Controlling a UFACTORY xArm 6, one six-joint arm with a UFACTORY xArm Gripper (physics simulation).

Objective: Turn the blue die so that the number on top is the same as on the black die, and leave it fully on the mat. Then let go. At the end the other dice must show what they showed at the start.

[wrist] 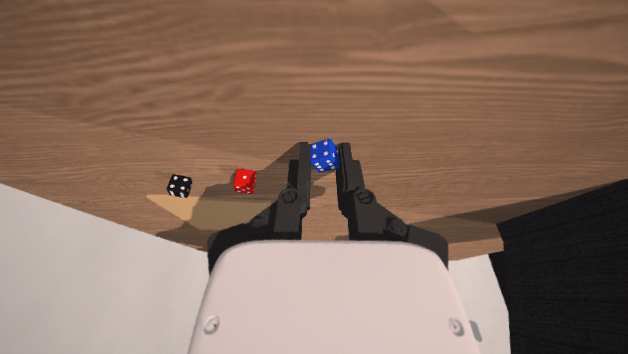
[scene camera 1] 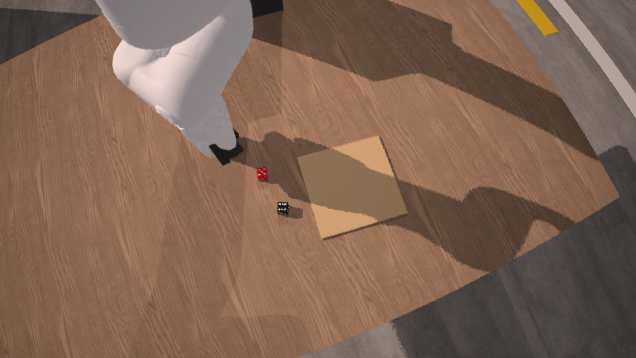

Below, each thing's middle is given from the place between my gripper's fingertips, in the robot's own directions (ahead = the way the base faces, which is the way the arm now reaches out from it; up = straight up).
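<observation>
My hand is 1 cm below the blue die (wrist: 324,157) and 1 cm to the left of it. Then there is the tan mat (scene camera 1: 350,186), which is 14 cm ahead of my hand and 16 cm to the left of it. Going by their middles, the blue die is the nearest to my hand of the things named here.
</observation>
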